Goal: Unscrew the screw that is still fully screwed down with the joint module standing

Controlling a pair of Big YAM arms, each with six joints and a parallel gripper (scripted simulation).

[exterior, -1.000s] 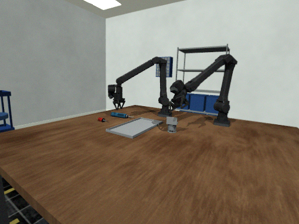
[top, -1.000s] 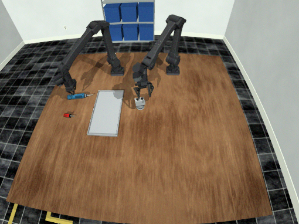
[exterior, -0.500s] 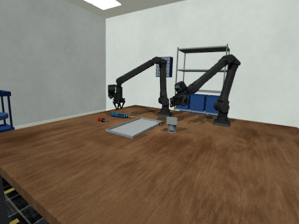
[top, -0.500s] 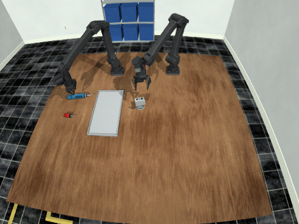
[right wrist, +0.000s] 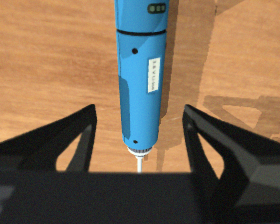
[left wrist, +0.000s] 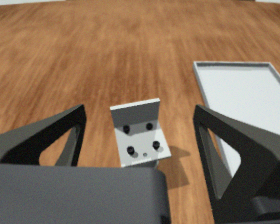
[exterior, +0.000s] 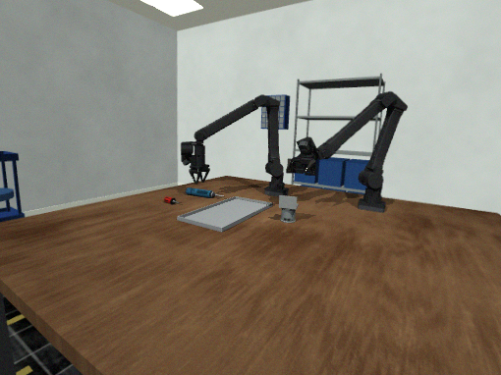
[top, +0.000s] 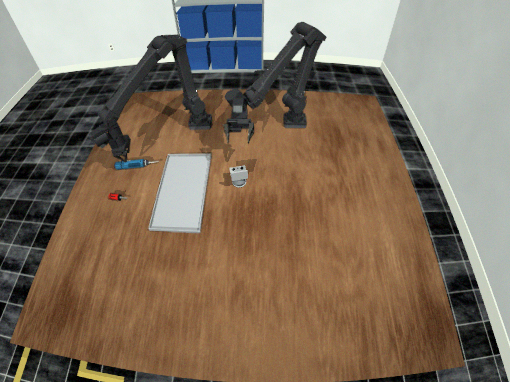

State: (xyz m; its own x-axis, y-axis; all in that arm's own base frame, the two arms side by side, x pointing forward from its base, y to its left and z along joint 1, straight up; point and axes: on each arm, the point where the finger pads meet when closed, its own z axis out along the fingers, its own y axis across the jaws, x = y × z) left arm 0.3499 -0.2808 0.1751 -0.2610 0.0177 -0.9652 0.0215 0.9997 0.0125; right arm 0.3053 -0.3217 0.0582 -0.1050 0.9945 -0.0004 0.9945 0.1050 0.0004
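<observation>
Right now my left hand is 13 cm above the screw, 4 cm short of it and 1 cm to the right of it. Also, from my left hand: flat grey tray (26 cm to the right, 19 cm below, 10 cm ahead); then grey bracket (12 cm below, 6 cm ahead); then small red-handled tool (57 cm to the right, 18 cm below, 15 cm ahead).
</observation>
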